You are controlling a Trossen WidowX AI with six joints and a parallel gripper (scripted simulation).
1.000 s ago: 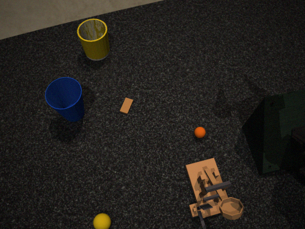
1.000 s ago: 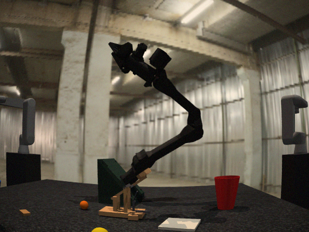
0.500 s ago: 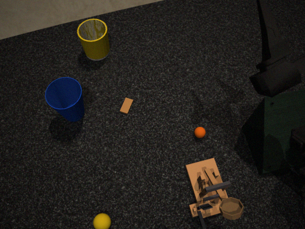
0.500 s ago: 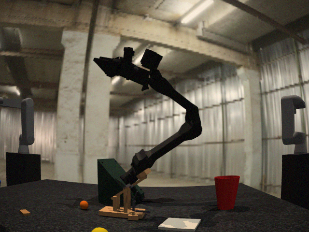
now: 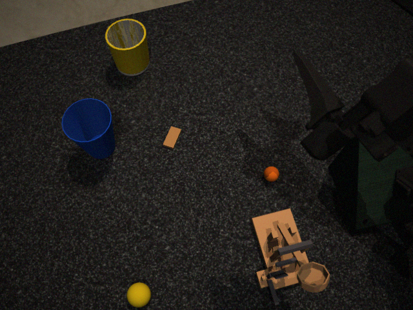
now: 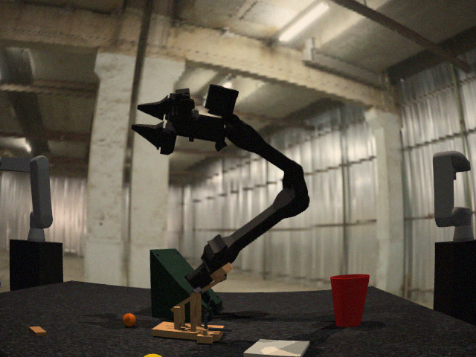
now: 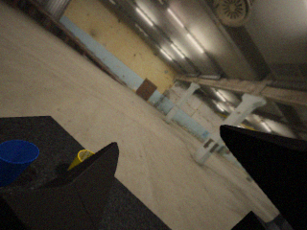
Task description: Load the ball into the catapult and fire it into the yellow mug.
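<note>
The catapult lies 410 mm below my gripper tip, 160 mm to the left of it and 10 mm ahead of it. From my gripper tip the other things lie so: small wooden block 480 mm below, 150 mm to the right, 150 mm ahead; orange ball 470 mm below, 30 mm behind, 20 mm to the right; yellow ball 460 mm below, 280 mm ahead, 160 mm to the left.
</note>
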